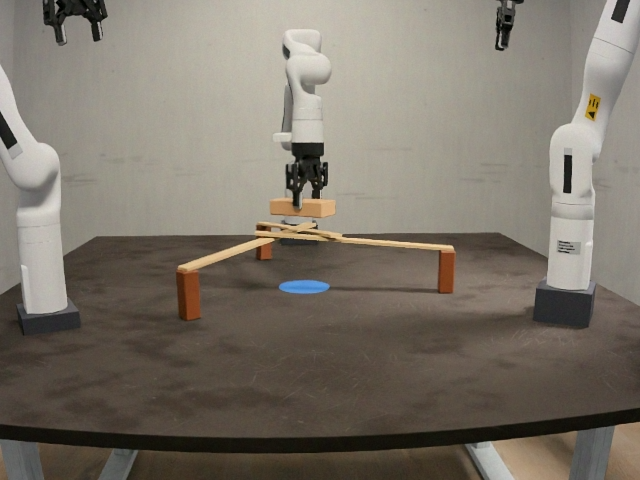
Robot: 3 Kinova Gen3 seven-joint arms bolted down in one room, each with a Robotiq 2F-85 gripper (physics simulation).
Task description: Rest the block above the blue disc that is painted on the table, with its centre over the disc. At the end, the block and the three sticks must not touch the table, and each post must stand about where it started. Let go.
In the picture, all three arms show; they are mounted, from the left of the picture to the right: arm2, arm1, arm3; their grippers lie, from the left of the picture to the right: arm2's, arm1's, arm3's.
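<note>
The light orange block (294, 207) is held level above the crossing of the three sticks, with a gap under it. Arm1's gripper (307, 202) is shut on the block. The left stick (222, 254), the right stick (395, 243) and the back stick (276, 225) overlap in the middle, above the table. Their outer ends rest on the left post (188, 295), the right post (446, 272) and the back post (264, 250), all upright. The blue disc (303, 286) shows between the posts. Arm2's gripper (79, 37) is open, high at the left. Arm3's gripper (500, 46) is high at the right, seen edge-on.
The dark table (320, 372) carries the arm bases. Arm2's base (49, 316) stands at the left edge and arm3's base (563, 304) at the right. Arm1 (308, 108) stands at the back, behind the sticks.
</note>
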